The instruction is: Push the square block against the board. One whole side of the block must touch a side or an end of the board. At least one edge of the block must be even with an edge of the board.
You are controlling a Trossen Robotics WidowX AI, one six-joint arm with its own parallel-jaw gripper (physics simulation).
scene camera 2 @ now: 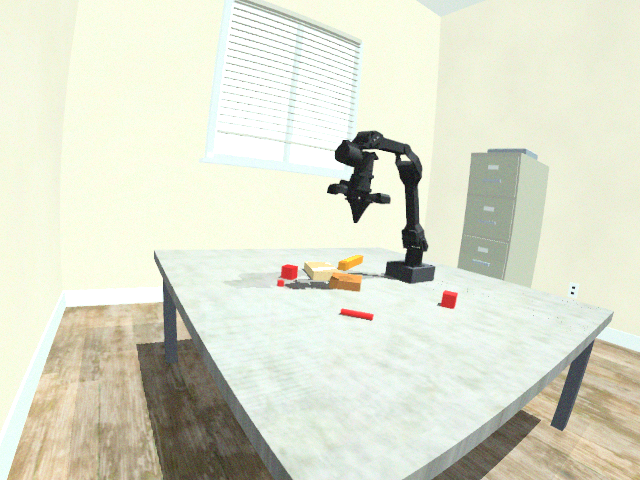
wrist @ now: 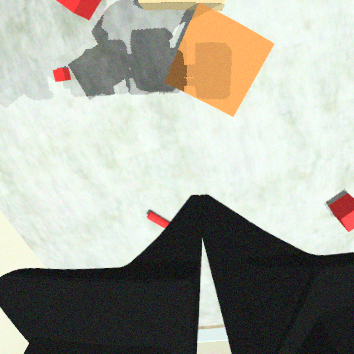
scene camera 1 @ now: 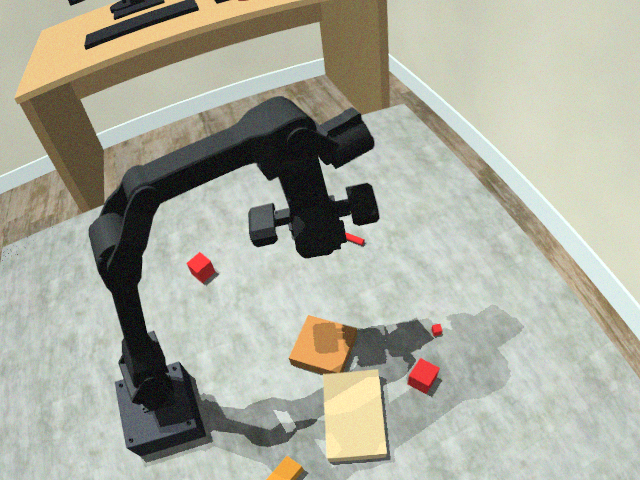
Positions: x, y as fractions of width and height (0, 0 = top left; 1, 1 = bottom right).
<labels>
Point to a cream board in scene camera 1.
0.55, 0.88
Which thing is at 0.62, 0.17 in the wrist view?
A square block.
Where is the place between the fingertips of my gripper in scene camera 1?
At 0.50, 0.51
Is my gripper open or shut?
Shut.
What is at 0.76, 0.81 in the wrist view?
My gripper.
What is my gripper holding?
Nothing.
</labels>
